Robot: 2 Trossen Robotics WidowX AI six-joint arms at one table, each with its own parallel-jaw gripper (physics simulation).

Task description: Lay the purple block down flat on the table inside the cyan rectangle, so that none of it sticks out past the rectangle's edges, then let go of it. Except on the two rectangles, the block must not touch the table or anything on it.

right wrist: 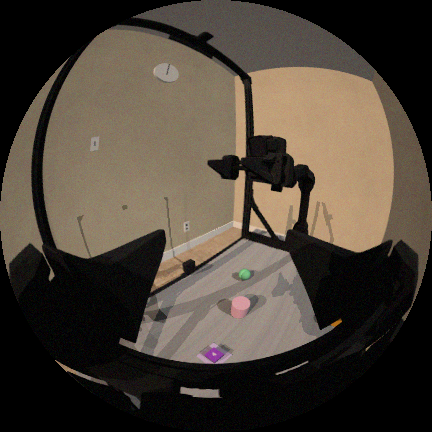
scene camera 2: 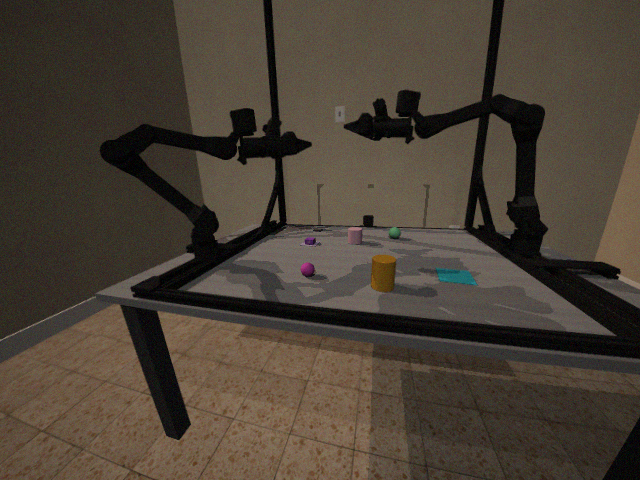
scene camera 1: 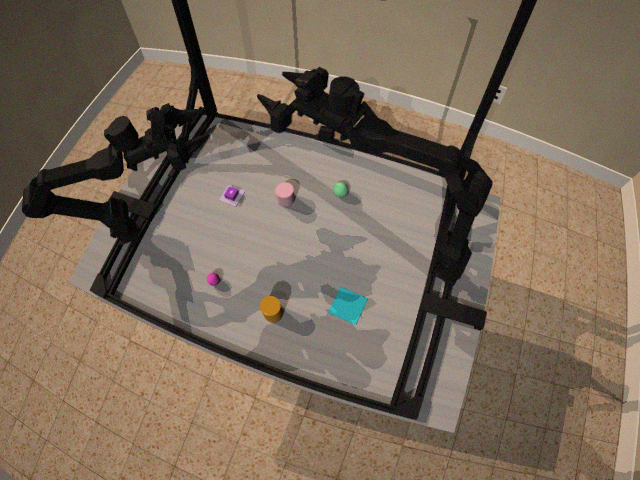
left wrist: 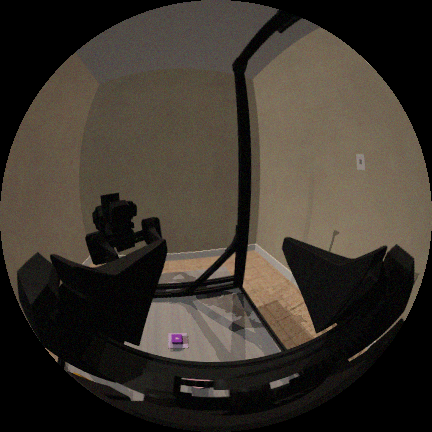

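Seen in the pictures: left gripper, between the fingertips: [right wrist: 221,161] [scene camera 2: 348,128] [scene camera 1: 270,84] [left wrist: 226,245]; right gripper, between the fingertips: [right wrist: 228,236] [scene camera 2: 305,145] [scene camera 1: 205,122]; left arm's base, origin of its link: [scene camera 2: 524,250] [scene camera 1: 448,271]; right arm's base, origin of its link: [scene camera 2: 206,256] [scene camera 1: 128,233].
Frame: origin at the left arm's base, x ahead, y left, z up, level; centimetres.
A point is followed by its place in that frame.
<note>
The small purple block [scene camera 1: 231,192] {x 66.2, y 12.5, z 0.0 cm} [scene camera 2: 310,240] {x 65.6, y 13.9, z -0.2 cm} [left wrist: 177,338] {x 66.3, y 12.1, z 0.0 cm} [right wrist: 214,354] {x 66.4, y 12.7, z 0.0 cm} sits on the pale lilac rectangle [scene camera 1: 237,202] {x 63.4, y 13.6, z -1.8 cm} [left wrist: 172,345] {x 63.9, y 13.7, z -1.8 cm} [right wrist: 202,355], at the back left of the table in both scene views. The cyan rectangle [scene camera 1: 348,305] {x 19.1, y 22.5, z -1.8 cm} [scene camera 2: 455,276] {x 19.0, y 22.9, z -1.8 cm} lies bare on the table at the front right. My left gripper [scene camera 1: 269,86] {x 56.0, y 0.0, z 38.5 cm} [scene camera 2: 345,126] {x 56.0, y 0.0, z 38.5 cm} [left wrist: 226,245] {x 56.0, y 0.0, z 38.5 cm} is open and empty, high over the table's back edge, to the right of the block. My right gripper [scene camera 1: 207,119] {x 66.1, y 13.3, z 32.5 cm} [scene camera 2: 310,144] {x 66.1, y 13.3, z 32.5 cm} [right wrist: 228,236] {x 66.1, y 13.3, z 32.5 cm} is open and empty, high over the back left, behind the block in scene camera 1.
A pink cylinder [scene camera 1: 284,194] {x 50.6, y 6.1, z 3.3 cm} [scene camera 2: 354,236] {x 50.8, y 7.4, z 1.1 cm} [right wrist: 240,307] {x 52.9, y 6.2, z 3.3 cm} stands right of the block, with a green ball [scene camera 1: 341,189] {x 38.2, y -4.6, z 2.3 cm} [scene camera 2: 394,233] {x 38.6, y -3.3, z 0.7 cm} [right wrist: 244,274] {x 40.2, y -4.3, z 1.7 cm} farther right. An orange cylinder [scene camera 1: 271,308] {x 33.7, y 35.4, z 5.0 cm} [scene camera 2: 383,273] {x 33.8, y 37.5, z 2.6 cm} stands left of the cyan rectangle. A magenta ball [scene camera 1: 212,279] {x 52.6, y 37.4, z 1.5 cm} [scene camera 2: 307,269] {x 52.3, y 38.4, z 0.6 cm} lies at the front left. Black rails edge the table.
</note>
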